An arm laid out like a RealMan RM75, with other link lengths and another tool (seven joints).
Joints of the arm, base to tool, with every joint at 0 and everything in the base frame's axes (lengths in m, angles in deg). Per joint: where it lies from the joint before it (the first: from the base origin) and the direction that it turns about. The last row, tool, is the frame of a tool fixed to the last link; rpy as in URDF.
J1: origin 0 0 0.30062 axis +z
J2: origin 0 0 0 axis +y
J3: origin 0 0 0.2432 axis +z
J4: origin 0 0 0 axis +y
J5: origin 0 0 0.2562 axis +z
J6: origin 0 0 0 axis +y
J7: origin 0 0 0.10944 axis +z
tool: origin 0.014 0.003 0.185 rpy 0 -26 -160.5
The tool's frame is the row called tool.
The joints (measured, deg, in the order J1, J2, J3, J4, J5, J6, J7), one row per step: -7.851, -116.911, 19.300, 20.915, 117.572, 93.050, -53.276; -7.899, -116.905, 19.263, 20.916, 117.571, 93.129, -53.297; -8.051, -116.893, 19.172, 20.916, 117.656, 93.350, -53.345; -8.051, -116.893, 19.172, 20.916, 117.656, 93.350, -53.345; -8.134, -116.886, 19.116, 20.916, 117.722, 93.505, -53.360; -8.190, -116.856, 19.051, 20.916, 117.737, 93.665, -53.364; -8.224, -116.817, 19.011, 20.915, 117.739, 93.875, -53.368; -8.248, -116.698, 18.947, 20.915, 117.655, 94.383, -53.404; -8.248, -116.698, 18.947, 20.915, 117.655, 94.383, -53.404; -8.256, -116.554, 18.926, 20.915, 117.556, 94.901, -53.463; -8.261, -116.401, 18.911, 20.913, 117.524, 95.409, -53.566; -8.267, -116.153, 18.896, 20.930, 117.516, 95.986, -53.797; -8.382, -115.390, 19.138, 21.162, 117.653, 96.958, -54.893; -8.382, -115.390, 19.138, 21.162, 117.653, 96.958, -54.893; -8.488, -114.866, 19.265, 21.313, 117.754, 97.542, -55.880
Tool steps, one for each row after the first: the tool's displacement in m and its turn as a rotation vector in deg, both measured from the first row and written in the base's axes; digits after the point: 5 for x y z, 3 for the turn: 0.00052, 0.00027, 0.00026, 0.021, -0.067, -0.072; 0.00209, 0.00080, 0.00058, -0.015, -0.232, -0.316; 0.00209, 0.00080, 0.00058, -0.015, -0.232, -0.316; 0.00309, 0.00097, 0.00074, -0.048, -0.334, -0.480; 0.00386, 0.00118, 0.00129, -0.018, -0.423, -0.619; 0.00475, 0.00117, 0.00190, -0.001, -0.540, -0.780; 0.00653, 0.00101, 0.00377, 0.091, -0.831, -1.099; 0.00653, 0.00101, 0.00377, 0.091, -0.831, -1.099; 0.00821, 0.00070, 0.00572, 0.153, -1.117, -1.413; 0.00975, 0.00013, 0.00746, 0.132, -1.399, -1.696; 0.01100, -0.00052, 0.00989, 0.052, -1.694, -1.949; 0.01149, -0.00142, 0.01550, -0.623, -2.045, -2.177; 0.01149, -0.00142, 0.01550, -0.623, -2.045, -2.177; 0.01152, -0.00167, 0.01936, -1.143, -2.382, -2.114
